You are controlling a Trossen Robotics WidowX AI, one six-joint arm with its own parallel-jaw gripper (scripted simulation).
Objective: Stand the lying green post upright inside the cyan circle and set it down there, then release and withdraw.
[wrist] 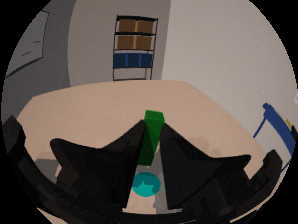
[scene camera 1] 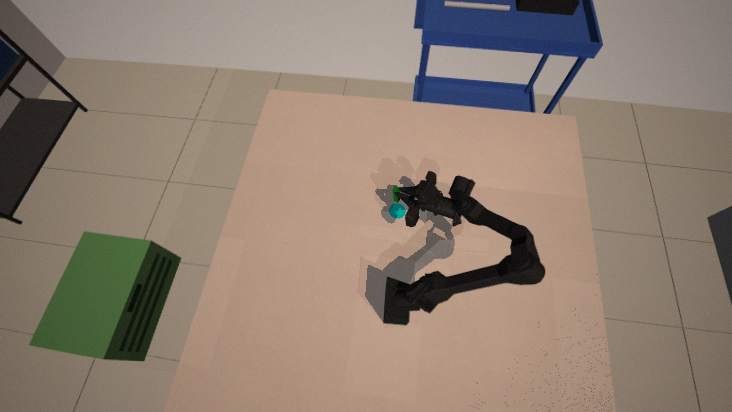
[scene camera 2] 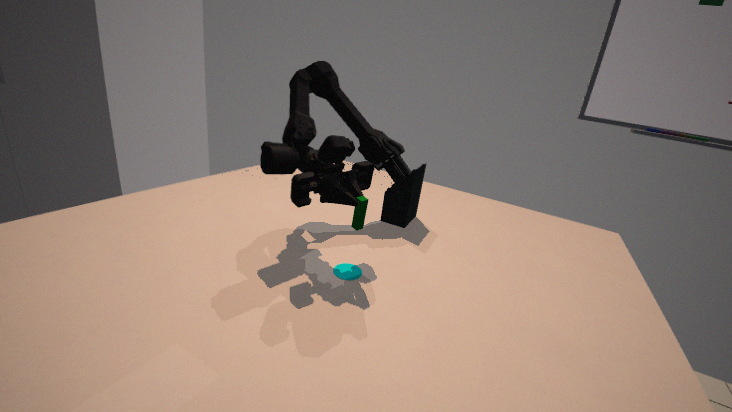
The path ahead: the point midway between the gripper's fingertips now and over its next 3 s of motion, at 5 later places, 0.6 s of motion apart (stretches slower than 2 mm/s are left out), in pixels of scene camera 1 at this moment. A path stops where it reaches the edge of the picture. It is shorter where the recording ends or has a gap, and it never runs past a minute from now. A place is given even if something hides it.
My gripper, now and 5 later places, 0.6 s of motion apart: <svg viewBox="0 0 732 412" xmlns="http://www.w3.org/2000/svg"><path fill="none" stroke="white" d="M396 190L399 189L399 191L398 201L397 203L399 196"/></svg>
